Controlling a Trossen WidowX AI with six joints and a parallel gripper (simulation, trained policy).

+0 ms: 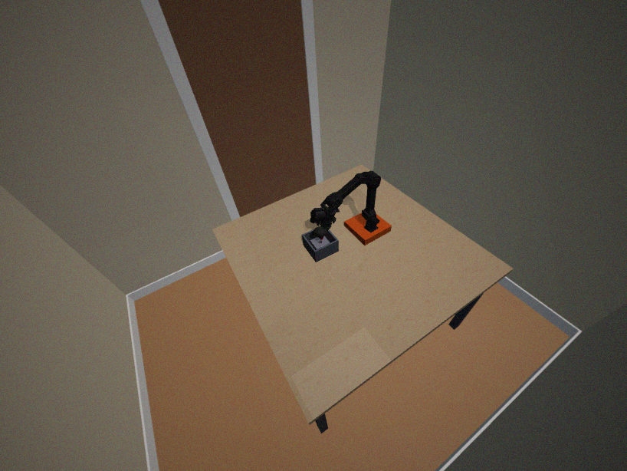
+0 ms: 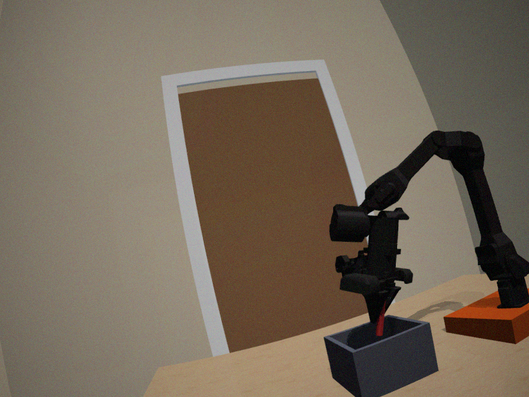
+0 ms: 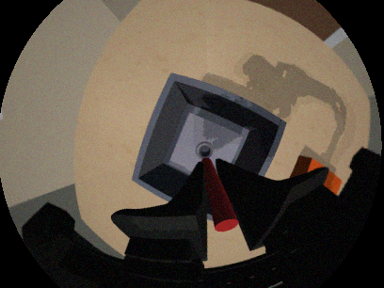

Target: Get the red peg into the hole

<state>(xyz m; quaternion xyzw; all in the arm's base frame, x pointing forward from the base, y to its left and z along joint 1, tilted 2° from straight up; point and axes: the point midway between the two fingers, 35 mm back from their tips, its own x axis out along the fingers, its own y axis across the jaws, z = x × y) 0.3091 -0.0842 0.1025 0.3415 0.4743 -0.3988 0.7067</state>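
Now: the red peg 10 mm to the left of my gripper tip, 10 mm behind it and 10 mm above it. The rest, counted from my gripper tip: light grey plate 70 mm below, 10 mm ahead; dark grey box 90 mm below, 10 mm ahead.
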